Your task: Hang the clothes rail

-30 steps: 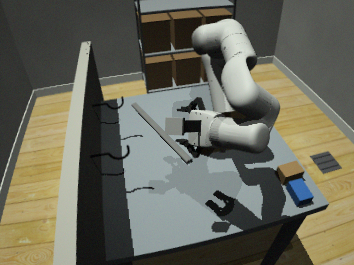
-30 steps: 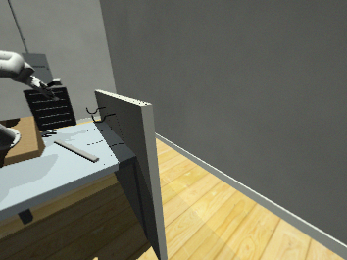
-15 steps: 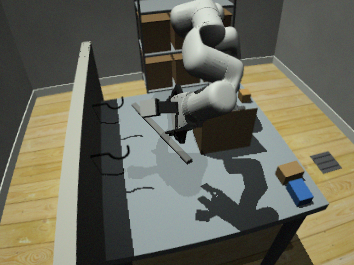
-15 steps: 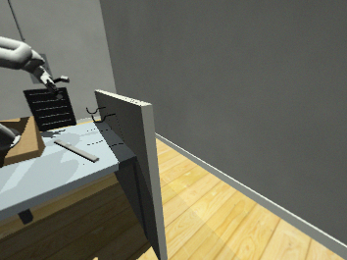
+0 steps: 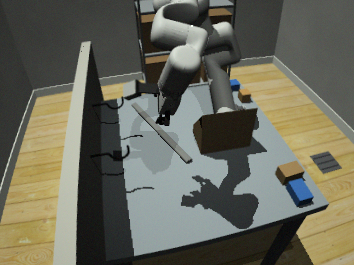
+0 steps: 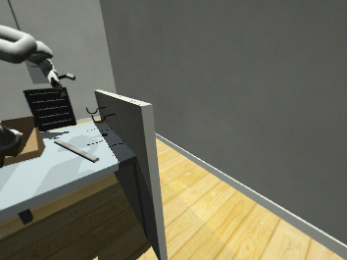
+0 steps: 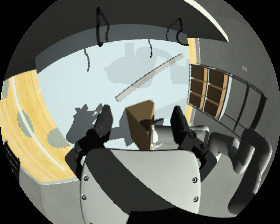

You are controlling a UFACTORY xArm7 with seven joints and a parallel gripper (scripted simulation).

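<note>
Now: hand 30 mm past the clothes rail, 270 mm to the left of it and 320 mm above it. From my hand the other things lie so: wall panel: 270 mm ahead, 160 mm to the right, 550 mm below; brown block: 460 mm behind, 170 mm to the left, 300 mm below.
</note>
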